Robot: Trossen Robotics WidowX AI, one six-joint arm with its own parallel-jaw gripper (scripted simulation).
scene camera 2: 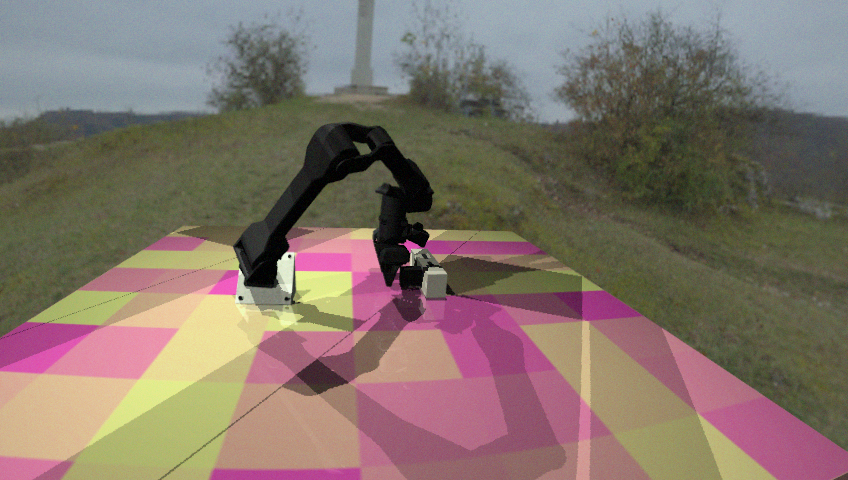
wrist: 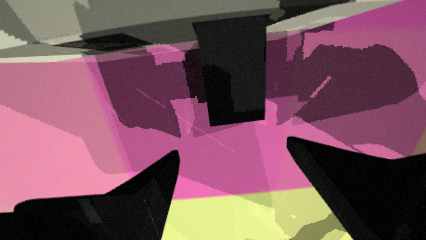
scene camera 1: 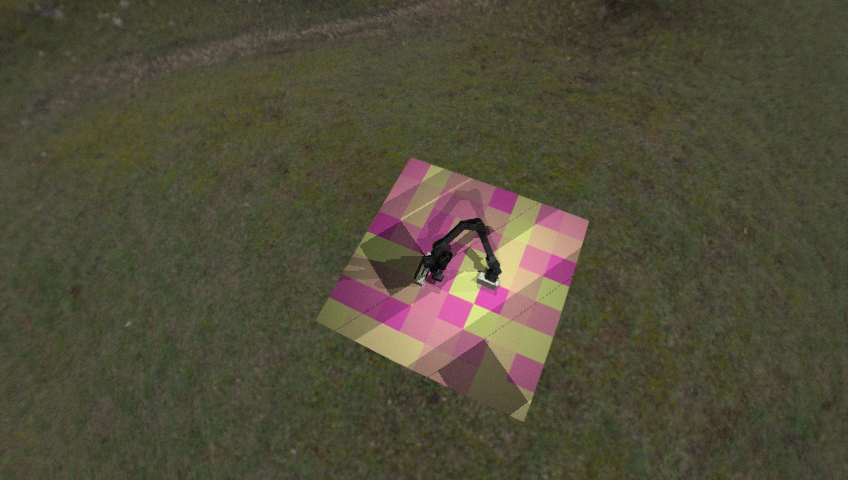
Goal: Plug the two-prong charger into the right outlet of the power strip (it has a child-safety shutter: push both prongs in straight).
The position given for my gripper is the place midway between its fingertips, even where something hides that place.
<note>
My gripper (scene camera 2: 385, 279) is open, with nothing in its grasp. Also in view: a dark charger (wrist: 233, 52).
My gripper also shows in the wrist view (wrist: 232, 148).
</note>
